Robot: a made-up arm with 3 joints.
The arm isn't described. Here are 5 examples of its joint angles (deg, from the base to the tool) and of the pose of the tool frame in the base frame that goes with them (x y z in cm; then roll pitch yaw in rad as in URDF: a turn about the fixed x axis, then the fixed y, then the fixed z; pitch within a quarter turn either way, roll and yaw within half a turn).
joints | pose
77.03 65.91 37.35 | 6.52 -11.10 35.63 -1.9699 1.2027 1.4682
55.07 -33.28 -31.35 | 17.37 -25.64 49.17 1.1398 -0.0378 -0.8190
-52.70 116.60 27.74 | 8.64 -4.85 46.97 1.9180 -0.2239 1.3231
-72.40 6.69 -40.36 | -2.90 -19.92 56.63 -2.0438 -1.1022 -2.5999
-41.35 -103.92 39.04 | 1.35 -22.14 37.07 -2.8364 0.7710 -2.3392
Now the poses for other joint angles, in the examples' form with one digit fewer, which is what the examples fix.
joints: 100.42 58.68 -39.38
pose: 17.4 -11.5 34.7 2.774 0.845 0.703
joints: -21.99 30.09 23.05
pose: 16.3 -18.8 49.5 2.850 -0.372 -0.289
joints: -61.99 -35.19 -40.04
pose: -3.0 -24.8 53.7 -3.018 -0.697 -2.089
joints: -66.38 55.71 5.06
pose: 7.3 -13.9 57.0 1.747 -1.301 0.837
